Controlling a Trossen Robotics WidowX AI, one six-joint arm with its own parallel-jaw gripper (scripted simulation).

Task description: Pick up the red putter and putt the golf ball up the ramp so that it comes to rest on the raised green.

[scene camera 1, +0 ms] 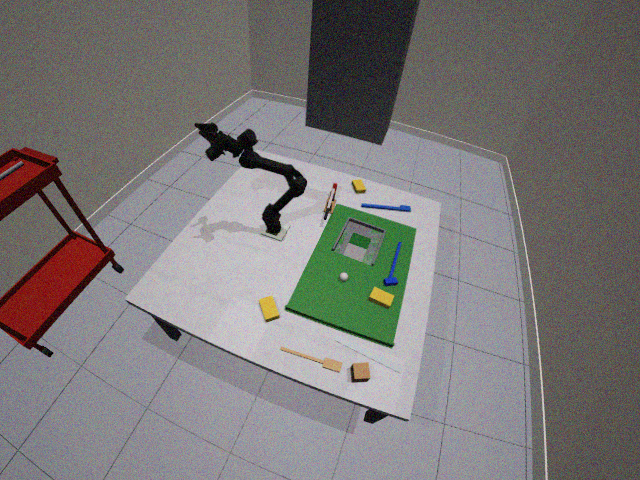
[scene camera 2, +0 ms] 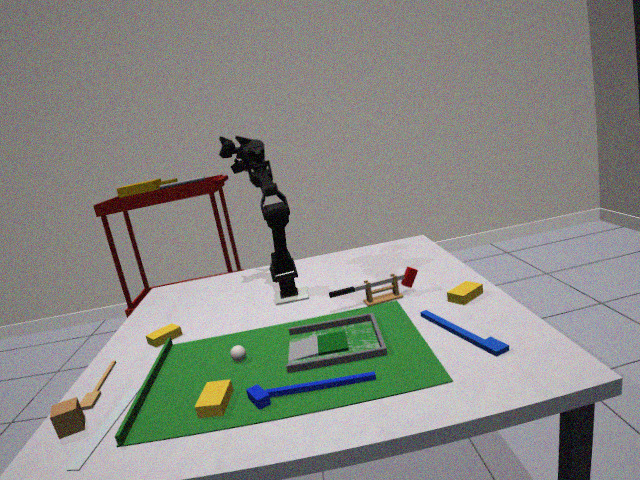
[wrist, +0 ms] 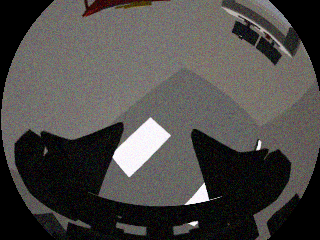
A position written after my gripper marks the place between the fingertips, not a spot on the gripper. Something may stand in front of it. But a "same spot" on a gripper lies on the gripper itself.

my gripper: scene camera 1; scene camera 2 227, 137; wrist
same spot on my gripper: (scene camera 1: 206, 131) = (wrist: 196, 155)
same spot on green mat: (scene camera 1: 320, 292) = (scene camera 2: 205, 354)
